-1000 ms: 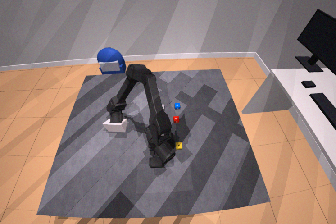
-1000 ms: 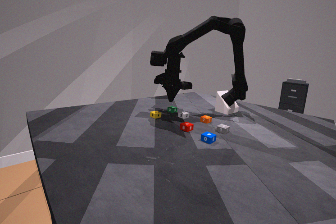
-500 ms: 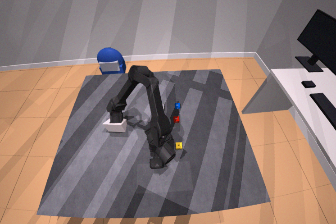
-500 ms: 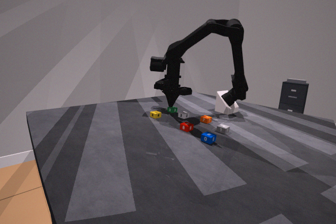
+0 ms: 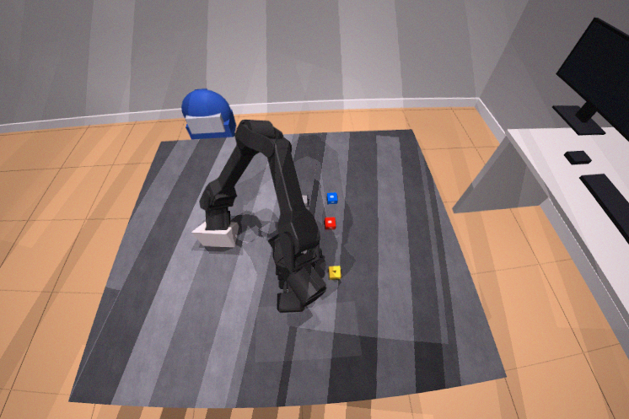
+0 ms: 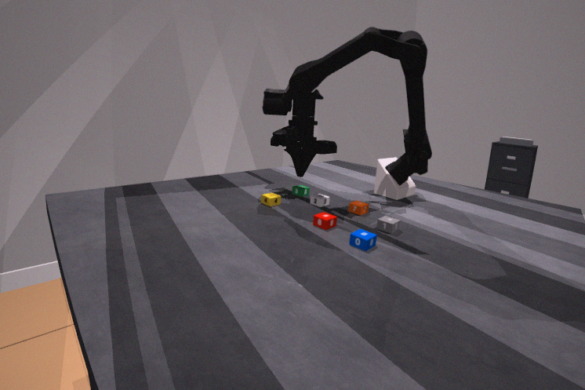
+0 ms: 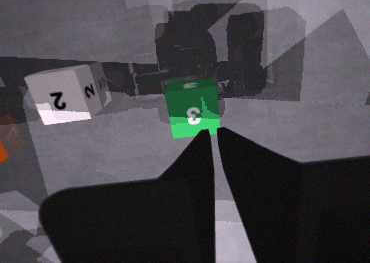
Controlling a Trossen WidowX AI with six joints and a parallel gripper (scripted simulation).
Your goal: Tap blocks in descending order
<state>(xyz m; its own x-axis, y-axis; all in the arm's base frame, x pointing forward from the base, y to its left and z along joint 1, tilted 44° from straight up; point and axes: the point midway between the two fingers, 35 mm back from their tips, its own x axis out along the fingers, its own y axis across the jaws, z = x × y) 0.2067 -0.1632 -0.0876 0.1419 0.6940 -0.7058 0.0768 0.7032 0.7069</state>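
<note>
The green block 3 lies 30 mm below my gripper tip and 10 mm to the left of it. Also, from my gripper tip: orange block 7 (180 mm to the left, 30 mm below, 10 mm ahead); then yellow block 4 (120 mm ahead, 30 mm below, 20 mm to the left); then white block 2 (90 mm to the left, 30 mm below, 30 mm ahead).
</note>
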